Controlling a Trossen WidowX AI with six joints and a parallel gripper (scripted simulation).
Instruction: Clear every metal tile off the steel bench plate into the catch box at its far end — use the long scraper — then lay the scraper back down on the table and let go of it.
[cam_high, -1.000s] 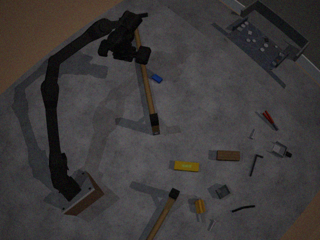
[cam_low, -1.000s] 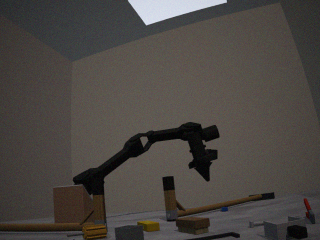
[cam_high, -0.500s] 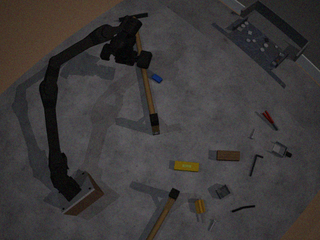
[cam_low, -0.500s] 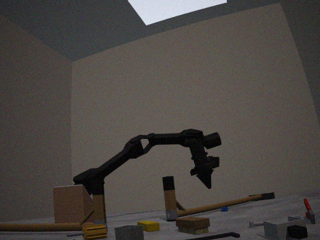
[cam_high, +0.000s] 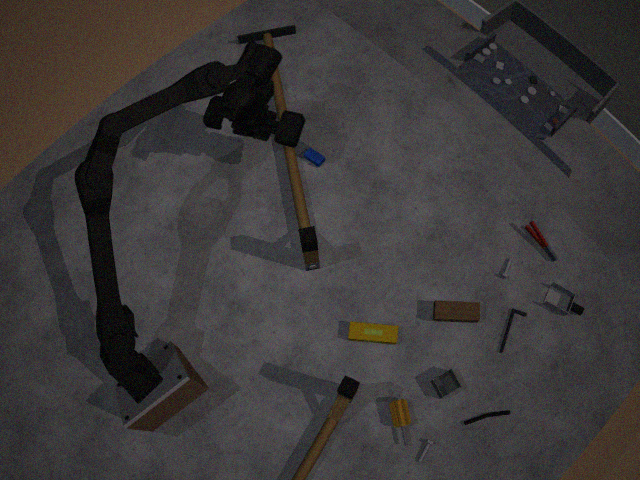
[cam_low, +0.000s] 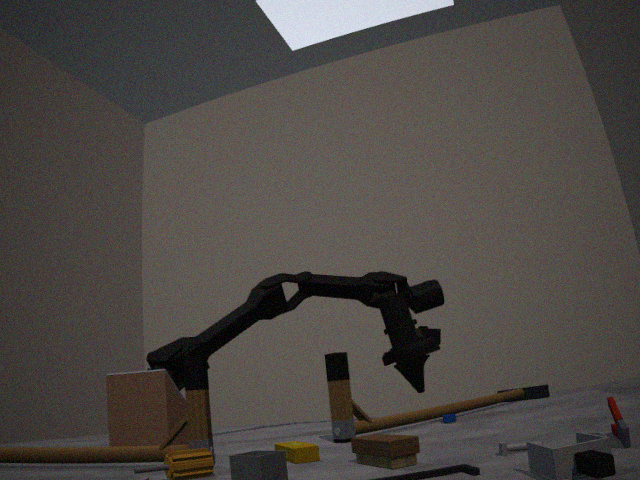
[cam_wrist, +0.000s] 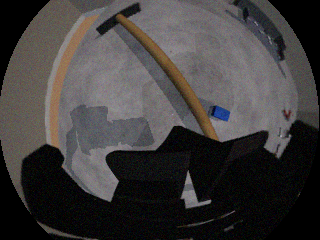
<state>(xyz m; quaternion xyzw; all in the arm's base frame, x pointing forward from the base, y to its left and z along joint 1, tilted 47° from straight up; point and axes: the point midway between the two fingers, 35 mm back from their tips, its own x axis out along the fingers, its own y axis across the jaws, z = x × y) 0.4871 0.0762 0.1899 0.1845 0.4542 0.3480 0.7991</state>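
Right now my gripper tip is 50 mm short of the long scraper and 10 mm to the left of it. The rest, counted from my gripper tip: grey box (140 mm behind, 580 mm to the right, 50 mm below); yellow-handled tool (240 mm behind, 550 mm to the right, 40 mm below); yellow block (160 mm behind, 410 mm to the right, 40 mm below).
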